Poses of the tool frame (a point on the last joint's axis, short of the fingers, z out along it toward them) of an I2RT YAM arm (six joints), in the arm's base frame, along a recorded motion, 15 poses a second.
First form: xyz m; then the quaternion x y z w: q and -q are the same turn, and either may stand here.
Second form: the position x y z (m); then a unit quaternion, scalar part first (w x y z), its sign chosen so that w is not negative. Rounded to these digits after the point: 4 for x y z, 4 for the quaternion.
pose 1, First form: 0.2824 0.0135 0.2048 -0.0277 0.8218 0.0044 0.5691
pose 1, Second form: 0.2824 0.0135 0.2048 0.5691 -0.0277 0.8218 0.0044
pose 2, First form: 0.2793 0.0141 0.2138 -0.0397 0.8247 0.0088 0.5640
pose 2, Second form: 0.2793 0.0141 0.2138 0.5640 -0.0397 0.8247 0.0088
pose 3, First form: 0.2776 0.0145 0.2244 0.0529 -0.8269 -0.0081 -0.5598
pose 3, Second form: 0.2776 0.0145 0.2244 0.5598 -0.0529 0.8269 0.0081
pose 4, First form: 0.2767 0.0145 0.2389 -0.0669 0.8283 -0.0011 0.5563
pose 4, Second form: 0.2767 0.0145 0.2389 0.5563 -0.0669 0.8283 -0.0011
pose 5, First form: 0.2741 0.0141 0.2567 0.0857 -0.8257 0.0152 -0.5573
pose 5, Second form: 0.2741 0.0141 0.2567 0.5573 -0.0857 0.8257 -0.0152
